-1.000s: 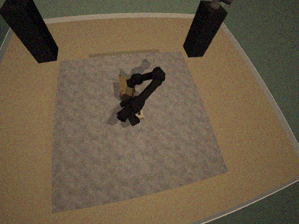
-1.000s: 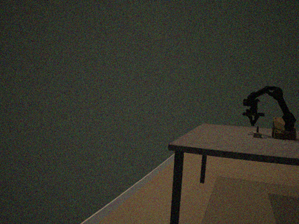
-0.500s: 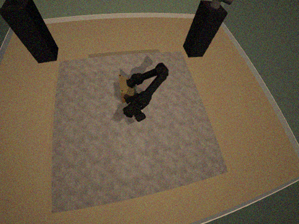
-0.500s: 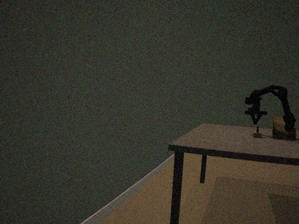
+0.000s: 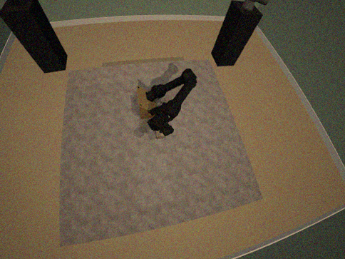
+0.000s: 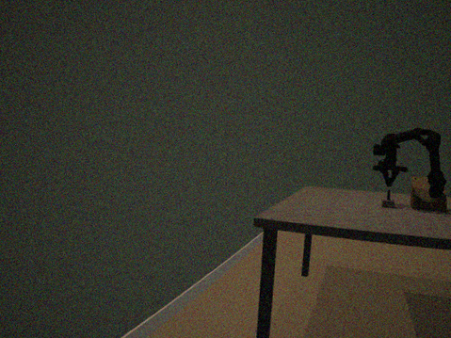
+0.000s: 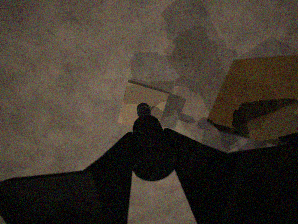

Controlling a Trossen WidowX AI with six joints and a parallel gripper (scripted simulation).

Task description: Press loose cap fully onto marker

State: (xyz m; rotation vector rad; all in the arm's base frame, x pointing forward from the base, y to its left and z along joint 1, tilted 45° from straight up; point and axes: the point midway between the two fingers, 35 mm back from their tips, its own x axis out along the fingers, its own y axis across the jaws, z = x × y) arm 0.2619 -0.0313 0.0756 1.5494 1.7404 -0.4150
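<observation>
Now: the pale holder block 11 cm below my gripper tip. Also, from my gripper tip: dark cap: 1 cm above.
</observation>
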